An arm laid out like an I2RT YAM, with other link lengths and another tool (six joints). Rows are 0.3 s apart.
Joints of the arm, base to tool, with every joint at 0 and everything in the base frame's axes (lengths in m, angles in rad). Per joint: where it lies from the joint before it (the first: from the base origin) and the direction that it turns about. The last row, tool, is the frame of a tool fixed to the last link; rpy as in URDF.
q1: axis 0 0 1 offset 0 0 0.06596
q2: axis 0 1 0 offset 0.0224 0.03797 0.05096
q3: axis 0 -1 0 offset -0.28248 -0.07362 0
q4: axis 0 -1 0 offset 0.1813 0.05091 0.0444
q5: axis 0 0 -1 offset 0.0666 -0.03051 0.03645
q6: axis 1 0 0 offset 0.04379 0 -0.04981
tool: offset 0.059 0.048 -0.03 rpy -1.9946 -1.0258 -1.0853
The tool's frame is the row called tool.
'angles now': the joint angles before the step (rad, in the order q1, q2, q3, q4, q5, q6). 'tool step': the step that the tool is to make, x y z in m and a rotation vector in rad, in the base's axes. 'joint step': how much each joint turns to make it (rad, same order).
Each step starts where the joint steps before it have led.
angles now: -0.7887, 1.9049, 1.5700, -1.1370, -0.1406, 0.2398
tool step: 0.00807, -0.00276, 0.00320, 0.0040, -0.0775, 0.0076
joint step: -0.0053, 0.0000, -0.0015, 0.0522, -0.0591, -0.0057
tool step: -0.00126, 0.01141, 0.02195, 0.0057, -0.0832, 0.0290
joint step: 0.0053, -0.0595, 0.0068, -0.0148, -0.0663, -0.0126
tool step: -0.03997, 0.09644, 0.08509, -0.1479, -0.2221, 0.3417
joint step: 0.1862, -0.3376, 0.0450, -0.1617, -0.0752, -0.1466
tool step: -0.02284, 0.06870, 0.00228, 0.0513, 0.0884, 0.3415
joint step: 0.2708, -0.0332, -0.0099, -0.1489, -0.0305, -0.0686
